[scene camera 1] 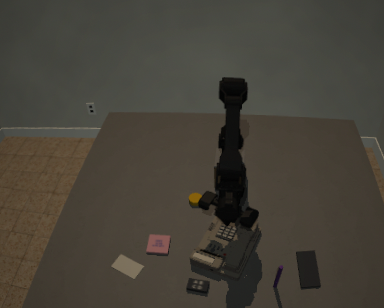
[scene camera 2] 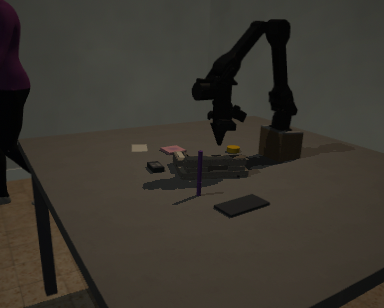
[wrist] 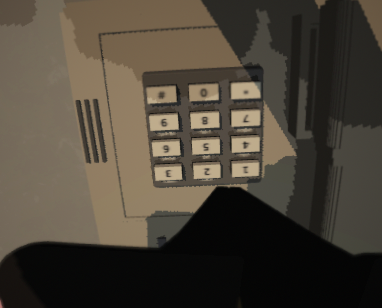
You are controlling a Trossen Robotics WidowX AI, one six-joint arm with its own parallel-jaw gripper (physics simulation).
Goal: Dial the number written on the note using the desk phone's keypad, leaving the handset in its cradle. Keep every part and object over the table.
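Frame: origin at the arm's base, x right, y ahead, z up, level; centimetres.
Seen in the pictures: gripper, fingertip midpoint: [scene camera 1: 227, 225] [scene camera 2: 219, 145] [wrist: 226, 198]; arm's base, link origin: [scene camera 2: 280, 128].
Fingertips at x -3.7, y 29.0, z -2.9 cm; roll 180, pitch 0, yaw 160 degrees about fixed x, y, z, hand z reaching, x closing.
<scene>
Pixels of each thing's top centre, then the offset from my fingertips to it.
- desk phone, top centre: [wrist: 248, 224] [scene camera 1: 227, 240] [scene camera 2: 209, 157] dx -0.5, dy +3.8, dz -3.8 cm
- pink note, top centre: [scene camera 1: 158, 243] [scene camera 2: 173, 148] dx +22.7, dy +6.9, dz -7.0 cm
- cream paper, top centre: [scene camera 1: 127, 266] [scene camera 2: 139, 147] dx +30.9, dy +17.8, dz -7.8 cm
- yellow disc, top centre: [scene camera 1: 195, 197] [scene camera 2: 233, 146] dx +14.4, dy -15.4, dz -6.1 cm
- small black box, top centre: [scene camera 1: 197, 284] [scene camera 2: 155, 164] dx +6.0, dy +20.5, dz -6.3 cm
- upright purple pen, top centre: [scene camera 2: 200, 150] [scene camera 1: 281, 266] dx -18.3, dy +16.9, dz +5.1 cm
- dark slab, top centre: [scene camera 2: 242, 203] [scene camera 1: 308, 268] dx -29.0, dy +9.5, dz -7.2 cm
The desk phone [scene camera 1: 206, 242] [scene camera 2: 190, 173] [wrist: 137, 200] lies on the table, with its handset [scene camera 1: 242, 250] [wrist: 360, 180] resting along one side in the cradle. Its keypad [scene camera 1: 226, 231] [wrist: 205, 132] appears upside down in the wrist view. My gripper [scene camera 1: 228, 220] [scene camera 2: 219, 143] [wrist: 226, 198] is shut and empty, pointing down a little above the phone. In the wrist view its tips appear just below the row of keys 1, 2, 3, between 1 and 2. A pink note [scene camera 1: 159, 244] [scene camera 2: 173, 149] carries small writing, too blurred to read here.
A cream paper [scene camera 1: 127, 266] [scene camera 2: 139, 148], a yellow disc [scene camera 1: 195, 200] [scene camera 2: 233, 149], a small black box [scene camera 1: 198, 285] [scene camera 2: 155, 166], an upright purple pen [scene camera 1: 278, 276] [scene camera 2: 199, 173] and a dark slab [scene camera 1: 308, 269] [scene camera 2: 242, 205] surround the phone. A person [scene camera 2: 10, 55] stands beyond the table.
</scene>
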